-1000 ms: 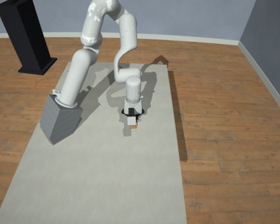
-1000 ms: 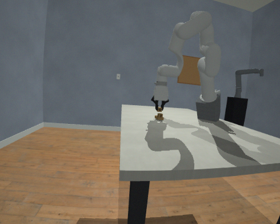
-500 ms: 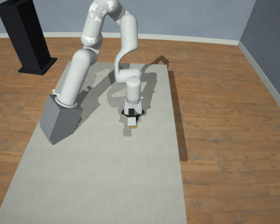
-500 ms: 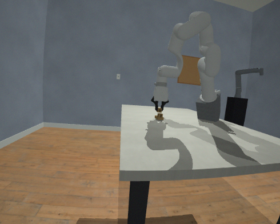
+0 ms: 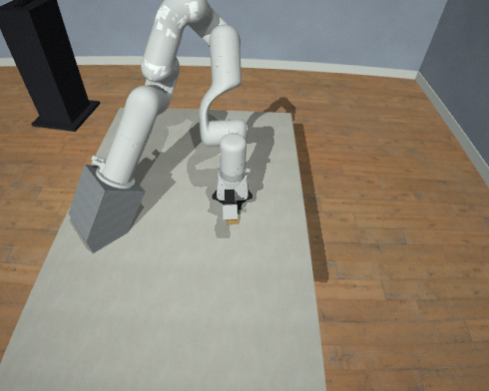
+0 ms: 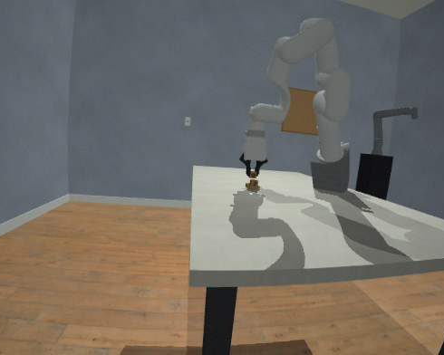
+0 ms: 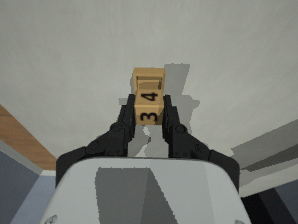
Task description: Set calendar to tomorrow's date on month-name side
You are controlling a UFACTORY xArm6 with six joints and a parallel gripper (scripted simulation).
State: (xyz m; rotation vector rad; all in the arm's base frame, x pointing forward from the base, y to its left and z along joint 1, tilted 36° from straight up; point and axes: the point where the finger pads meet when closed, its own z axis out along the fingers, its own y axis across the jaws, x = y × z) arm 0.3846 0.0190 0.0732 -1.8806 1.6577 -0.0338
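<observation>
The wooden digit cube lies 10 mm below my hand. From my hand the other things lie so: wooden calendar tray: 20 mm to the left, 60 mm below.
</observation>
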